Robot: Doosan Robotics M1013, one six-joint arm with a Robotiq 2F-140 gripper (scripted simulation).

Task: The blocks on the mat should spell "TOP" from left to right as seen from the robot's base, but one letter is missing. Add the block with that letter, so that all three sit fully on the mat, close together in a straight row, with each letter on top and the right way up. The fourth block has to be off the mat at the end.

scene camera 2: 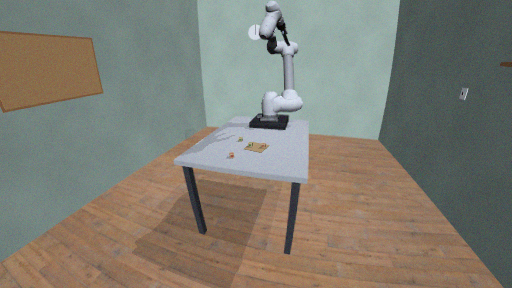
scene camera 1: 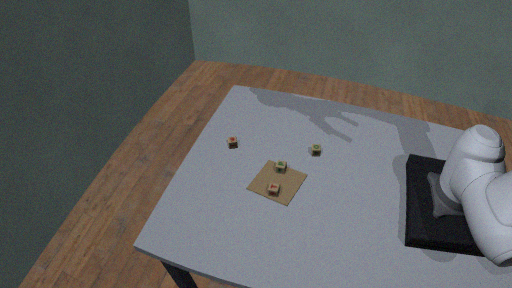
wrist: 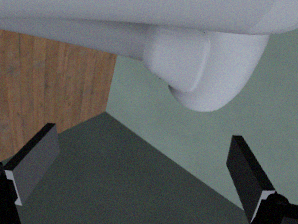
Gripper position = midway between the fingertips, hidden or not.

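Note:
Tan mat (scene camera 1: 290, 182). My gripper (wrist: 142, 145). Tan mat out of frame in the wrist view.

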